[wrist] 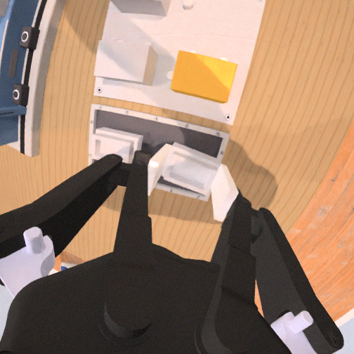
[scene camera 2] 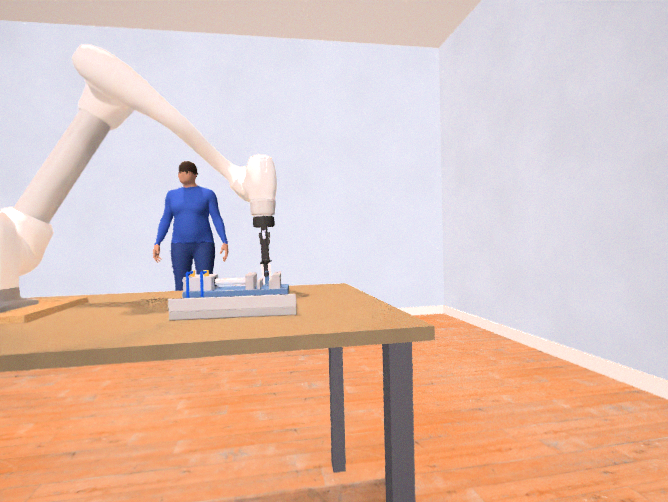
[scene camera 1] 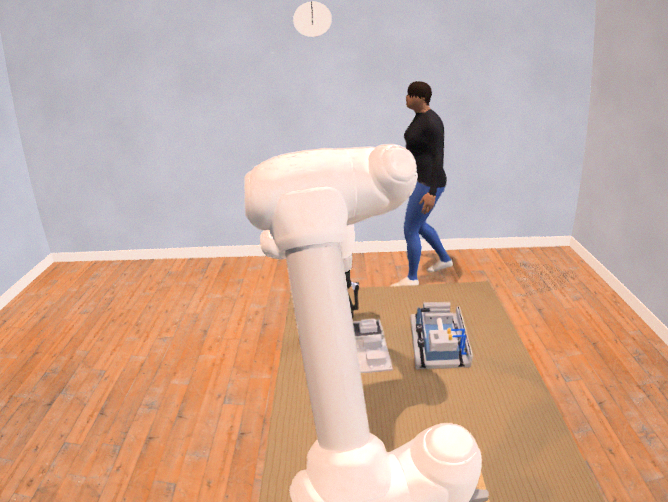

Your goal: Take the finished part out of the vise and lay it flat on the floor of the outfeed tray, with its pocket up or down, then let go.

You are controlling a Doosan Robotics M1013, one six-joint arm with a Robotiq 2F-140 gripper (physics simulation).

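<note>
A pale grey part [wrist: 192,168] with its shallow pocket facing up is between the white pads of my gripper [wrist: 191,165] [scene camera 2: 266,274] in the wrist view; the gripper is shut on it. The part is over the right end of the dark-floored outfeed tray [wrist: 160,128], roughly level and in line with it. Whether its underside touches the tray floor is hidden. A second pale part [wrist: 114,146] with a pocket lies at the tray's left end. The blue vise [scene camera 2: 237,292] [wrist: 9,65] stands apart from the tray. In scene camera 1 the arm hides part of the gripper.
A white plate [wrist: 205,30] lies beside the tray, bearing an orange block [wrist: 203,76] and a pale block [wrist: 122,62]. The vise's pale base [scene camera 2: 232,307] stands on the table [scene camera 2: 356,329]. A person [scene camera 1: 425,145] is beyond the table, and another person [scene camera 2: 191,215] stands behind it.
</note>
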